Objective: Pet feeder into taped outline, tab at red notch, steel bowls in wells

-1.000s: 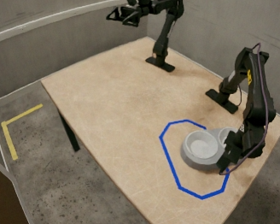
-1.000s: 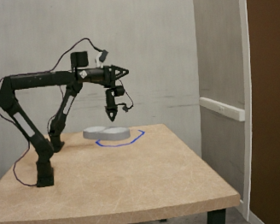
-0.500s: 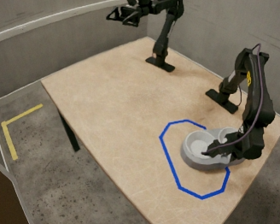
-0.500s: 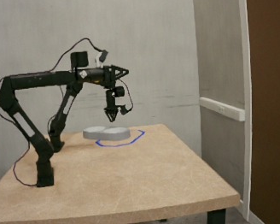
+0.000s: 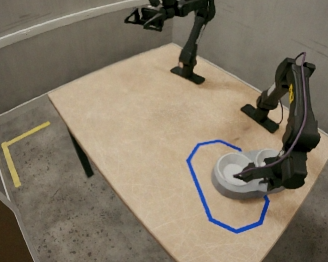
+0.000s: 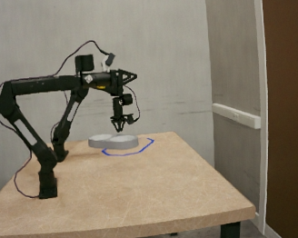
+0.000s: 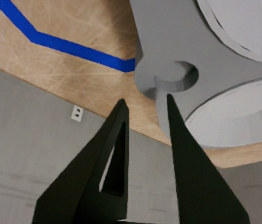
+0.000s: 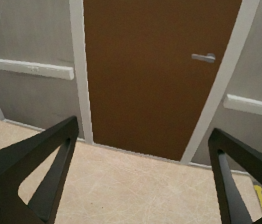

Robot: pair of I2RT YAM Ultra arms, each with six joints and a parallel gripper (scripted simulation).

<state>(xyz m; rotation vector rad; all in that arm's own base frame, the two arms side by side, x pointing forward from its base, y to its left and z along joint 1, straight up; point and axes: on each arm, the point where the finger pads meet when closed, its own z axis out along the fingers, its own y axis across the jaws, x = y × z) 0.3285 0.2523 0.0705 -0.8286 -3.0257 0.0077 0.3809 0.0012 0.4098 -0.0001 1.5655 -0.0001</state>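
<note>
My left gripper is now 6 cm to the left of the pet feeder, 5 cm past it and 5 cm above it. Round my left hand: steel bowl 12 cm behind, 4 cm below, 3 cm to the right; then blue taped outline 13 cm to the right, 7 cm below, 3 cm ahead.
</note>
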